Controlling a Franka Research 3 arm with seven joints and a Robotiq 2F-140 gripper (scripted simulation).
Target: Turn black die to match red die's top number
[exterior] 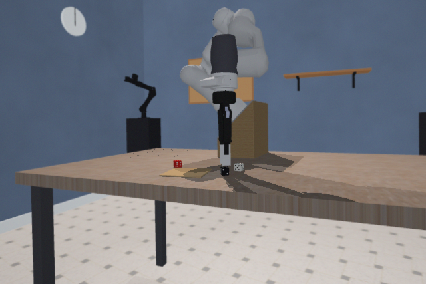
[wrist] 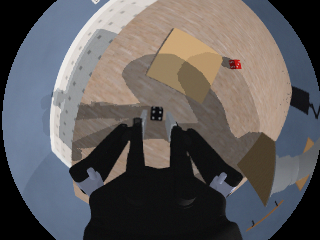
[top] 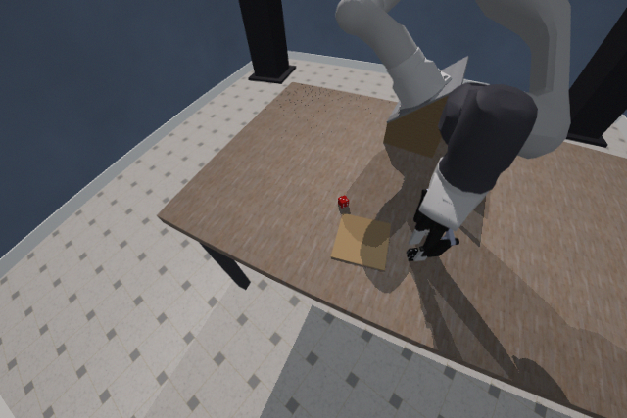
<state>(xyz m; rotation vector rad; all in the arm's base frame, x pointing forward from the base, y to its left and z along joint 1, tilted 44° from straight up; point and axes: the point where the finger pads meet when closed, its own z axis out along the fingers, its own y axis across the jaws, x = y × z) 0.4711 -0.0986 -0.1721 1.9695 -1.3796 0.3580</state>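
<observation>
My hand is 5 cm above the black die. The rest, counted from my hand: white die 8 cm behind, 5 cm below, 3 cm to the left; then red die 22 cm to the right, 11 cm behind, 5 cm below; then tan mat 14 cm to the right, 6 cm below, 1 cm behind.
</observation>
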